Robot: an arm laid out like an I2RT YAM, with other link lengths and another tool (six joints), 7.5 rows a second.
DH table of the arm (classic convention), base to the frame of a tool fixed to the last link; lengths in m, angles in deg. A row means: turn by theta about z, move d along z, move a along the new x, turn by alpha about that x. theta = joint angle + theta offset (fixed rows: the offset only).
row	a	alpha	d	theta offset
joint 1	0.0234	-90	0.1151	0
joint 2	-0.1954	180	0	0
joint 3	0.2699	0	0	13.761
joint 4	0.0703	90	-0.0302	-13.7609
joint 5	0	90	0.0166	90
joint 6	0.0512	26.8	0.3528	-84.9
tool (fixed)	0	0	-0.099	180
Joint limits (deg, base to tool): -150..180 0..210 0..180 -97..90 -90..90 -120..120
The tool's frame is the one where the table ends.
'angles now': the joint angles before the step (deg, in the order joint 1, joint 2, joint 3, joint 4, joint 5, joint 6). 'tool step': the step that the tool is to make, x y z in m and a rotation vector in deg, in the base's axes. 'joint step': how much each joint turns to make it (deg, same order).
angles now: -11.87, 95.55, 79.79, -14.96, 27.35, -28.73
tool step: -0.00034, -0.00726, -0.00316, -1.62, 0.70, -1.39
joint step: 0.01, 1.53, 0.34, 1.25, 2.08, -0.88
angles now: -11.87, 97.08, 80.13, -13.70, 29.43, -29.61
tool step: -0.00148, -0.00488, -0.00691, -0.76, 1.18, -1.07
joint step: 0.01, 1.29, 0.37, 0.08, 1.43, -0.34
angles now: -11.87, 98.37, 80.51, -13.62, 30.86, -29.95
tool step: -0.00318, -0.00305, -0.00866, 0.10, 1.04, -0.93
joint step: 0.00, 0.75, 0.00, -0.53, 0.85, 0.46
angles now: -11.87, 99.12, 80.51, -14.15, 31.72, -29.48
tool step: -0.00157, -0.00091, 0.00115, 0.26, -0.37, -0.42
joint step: 0.00, -0.18, -0.01, -0.18, 0.18, 0.60
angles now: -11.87, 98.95, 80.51, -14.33, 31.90, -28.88
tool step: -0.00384, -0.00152, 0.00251, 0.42, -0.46, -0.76
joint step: 0.00, -0.53, -0.01, -0.68, 0.37, 0.99
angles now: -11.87, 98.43, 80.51, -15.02, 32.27, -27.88
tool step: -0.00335, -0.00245, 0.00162, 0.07, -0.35, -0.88
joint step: 0.00, -0.19, -0.03, -0.21, 0.66, 0.71
